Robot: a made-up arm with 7 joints. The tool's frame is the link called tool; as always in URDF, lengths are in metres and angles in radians. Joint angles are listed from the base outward.
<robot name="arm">
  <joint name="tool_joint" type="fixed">
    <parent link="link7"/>
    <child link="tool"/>
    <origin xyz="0 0 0" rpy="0 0 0"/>
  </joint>
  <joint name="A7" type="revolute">
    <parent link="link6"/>
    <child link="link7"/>
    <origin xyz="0 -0.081 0" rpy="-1.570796 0 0"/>
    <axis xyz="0 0 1"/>
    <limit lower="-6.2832" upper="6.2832"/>
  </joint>
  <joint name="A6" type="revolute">
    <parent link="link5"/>
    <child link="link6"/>
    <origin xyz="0 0 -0.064" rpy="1.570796 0 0"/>
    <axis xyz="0 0 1"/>
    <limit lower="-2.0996" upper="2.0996"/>
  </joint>
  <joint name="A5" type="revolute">
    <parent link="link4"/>
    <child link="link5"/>
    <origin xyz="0 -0.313 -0.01" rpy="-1.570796 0 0"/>
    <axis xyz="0 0 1"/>
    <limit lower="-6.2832" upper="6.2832"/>
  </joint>
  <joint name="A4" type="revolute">
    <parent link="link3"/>
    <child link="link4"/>
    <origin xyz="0 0.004 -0.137" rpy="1.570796 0 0"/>
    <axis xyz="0 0 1"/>
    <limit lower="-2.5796" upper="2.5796"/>
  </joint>
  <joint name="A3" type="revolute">
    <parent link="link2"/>
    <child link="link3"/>
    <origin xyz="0 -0.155 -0.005" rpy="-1.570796 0 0"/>
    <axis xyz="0 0 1"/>
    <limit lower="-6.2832" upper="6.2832"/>
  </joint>
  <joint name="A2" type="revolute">
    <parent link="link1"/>
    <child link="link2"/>
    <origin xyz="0 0.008 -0.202" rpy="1.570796 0 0"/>
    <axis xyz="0 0 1"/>
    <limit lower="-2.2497" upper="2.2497"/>
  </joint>
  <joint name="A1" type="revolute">
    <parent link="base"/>
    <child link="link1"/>
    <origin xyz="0 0 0.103" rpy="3.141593 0 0"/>
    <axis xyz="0 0 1"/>
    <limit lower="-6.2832" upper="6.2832"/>
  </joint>
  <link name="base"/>
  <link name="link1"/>
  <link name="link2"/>
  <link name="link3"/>
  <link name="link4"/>
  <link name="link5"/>
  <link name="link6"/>
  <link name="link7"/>
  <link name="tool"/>
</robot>
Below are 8 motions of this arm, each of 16 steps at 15 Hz.
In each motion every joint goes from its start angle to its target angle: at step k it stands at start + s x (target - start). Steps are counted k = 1, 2, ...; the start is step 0. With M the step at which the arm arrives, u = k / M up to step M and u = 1 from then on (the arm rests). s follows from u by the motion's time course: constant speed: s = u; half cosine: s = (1 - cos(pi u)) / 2; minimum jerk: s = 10 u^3 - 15 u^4 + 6 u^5.
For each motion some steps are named. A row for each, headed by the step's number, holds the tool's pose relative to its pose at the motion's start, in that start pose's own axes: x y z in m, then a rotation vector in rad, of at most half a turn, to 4 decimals.
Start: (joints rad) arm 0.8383 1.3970 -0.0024 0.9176 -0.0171 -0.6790 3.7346
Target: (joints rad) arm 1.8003 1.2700 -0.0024 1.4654 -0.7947 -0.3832 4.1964
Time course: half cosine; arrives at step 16
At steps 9, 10, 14, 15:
9: -0.2451 -0.2152 0.1949 -0.4304 0.7980 -0.2499
10: -0.2717 -0.2329 0.2407 -0.4887 0.9111 -0.3154
14: -0.3258 -0.2565 0.3803 -0.6465 1.2048 -0.5472
15: -0.3295 -0.2567 0.3951 -0.6624 1.2322 -0.5753

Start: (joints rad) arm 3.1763 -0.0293 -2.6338 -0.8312 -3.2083 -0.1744 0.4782
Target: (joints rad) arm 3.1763 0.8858 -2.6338 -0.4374 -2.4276 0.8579 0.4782
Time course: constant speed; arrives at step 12
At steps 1, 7, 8, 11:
1: 0.0259 -0.0369 -0.0073 -0.0876 -0.0905 0.0881
7: 0.2000 -0.2308 0.0151 -0.5013 -0.6257 0.6621
8: 0.2292 -0.2570 0.0284 -0.5487 -0.7095 0.7657
11: 0.3115 -0.3246 0.0811 -0.6464 -0.9425 1.0889

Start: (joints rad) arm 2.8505 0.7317 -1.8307 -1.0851 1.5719 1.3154 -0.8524
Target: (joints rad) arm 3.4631 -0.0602 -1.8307 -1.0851 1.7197 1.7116 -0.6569
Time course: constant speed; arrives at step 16
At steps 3, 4, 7, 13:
3: -0.0338 -0.0158 0.1032 -0.1030 0.0072 -0.0104
4: -0.0428 -0.0172 0.1387 -0.1378 0.0120 -0.0106
7: -0.0618 -0.0099 0.2468 -0.2429 0.0339 -0.0018
13: -0.0565 0.0527 0.4549 -0.4468 0.1135 0.0572

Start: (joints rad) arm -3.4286 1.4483 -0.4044 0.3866 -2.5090 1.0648 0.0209
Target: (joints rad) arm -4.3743 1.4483 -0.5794 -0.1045 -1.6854 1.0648 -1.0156
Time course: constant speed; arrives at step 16
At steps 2, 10, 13, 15, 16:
2: 0.0234 0.0743 -0.0340 0.1348 -0.0767 -0.1469
10: 0.1797 0.3506 -0.0937 0.6734 -0.2783 -0.6815
13: 0.2568 0.4361 -0.0877 0.8713 -0.3130 -0.8521
15: 0.3114 0.4857 -0.0766 1.0006 -0.3240 -0.9554
16: 0.3393 0.5082 -0.0692 1.0642 -0.3259 -1.0039

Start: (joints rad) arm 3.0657 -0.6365 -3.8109 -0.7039 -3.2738 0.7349 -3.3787
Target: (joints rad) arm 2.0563 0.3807 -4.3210 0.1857 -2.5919 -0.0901 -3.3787
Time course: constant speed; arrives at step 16
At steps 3, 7, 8, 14, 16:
3: 0.0517 -0.0455 0.0031 0.1695 -0.2066 -0.1604
7: 0.0872 -0.1386 -0.0135 0.2983 -0.4767 -0.4414
8: 0.0873 -0.1650 -0.0234 0.3097 -0.5380 -0.5198
14: -0.0049 -0.2976 -0.1344 0.1916 -0.7920 -0.9889
16: -0.0697 -0.3141 -0.1834 0.0906 -0.8182 -1.1168

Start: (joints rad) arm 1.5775 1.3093 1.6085 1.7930 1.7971 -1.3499 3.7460
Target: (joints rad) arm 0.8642 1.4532 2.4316 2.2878 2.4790 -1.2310 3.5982
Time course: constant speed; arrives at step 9
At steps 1, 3, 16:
1: 0.0132 -0.0007 0.0285 0.1032 0.0367 0.0020
3: 0.0464 -0.0025 0.0865 0.2796 0.1284 -0.0105
16: 0.1918 0.0188 0.2125 0.5256 0.4461 -0.1500

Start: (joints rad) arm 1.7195 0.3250 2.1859 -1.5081 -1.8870 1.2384 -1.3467
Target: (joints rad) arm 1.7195 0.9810 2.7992 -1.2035 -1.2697 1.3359 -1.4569
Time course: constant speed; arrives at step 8
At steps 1, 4, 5, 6, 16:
1: -0.0085 0.0132 -0.0510 0.0963 0.0003 -0.0183
4: -0.0014 0.0654 -0.1995 0.4019 0.0232 0.0028
5: 0.0103 0.0860 -0.2447 0.5038 0.0395 0.0361
6: 0.0257 0.1076 -0.2868 0.6029 0.0607 0.0826
16: 0.0647 0.1522 -0.3603 0.7850 0.1192 0.2142

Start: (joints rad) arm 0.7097 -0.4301 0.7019 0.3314 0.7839 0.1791 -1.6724
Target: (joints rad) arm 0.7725 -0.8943 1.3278 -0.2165 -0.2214 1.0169 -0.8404
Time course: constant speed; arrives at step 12
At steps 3, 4, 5, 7, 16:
3: -0.1326 -0.0389 0.0332 0.1036 0.1916 0.0415
4: -0.1714 -0.0531 0.0508 0.1339 0.2354 0.0528
5: -0.2069 -0.0677 0.0708 0.1612 0.2697 0.0645
7: -0.2680 -0.0980 0.1171 0.2057 0.3109 0.0939
16: -0.3598 -0.1743 0.2511 0.2616 0.2823 0.2491

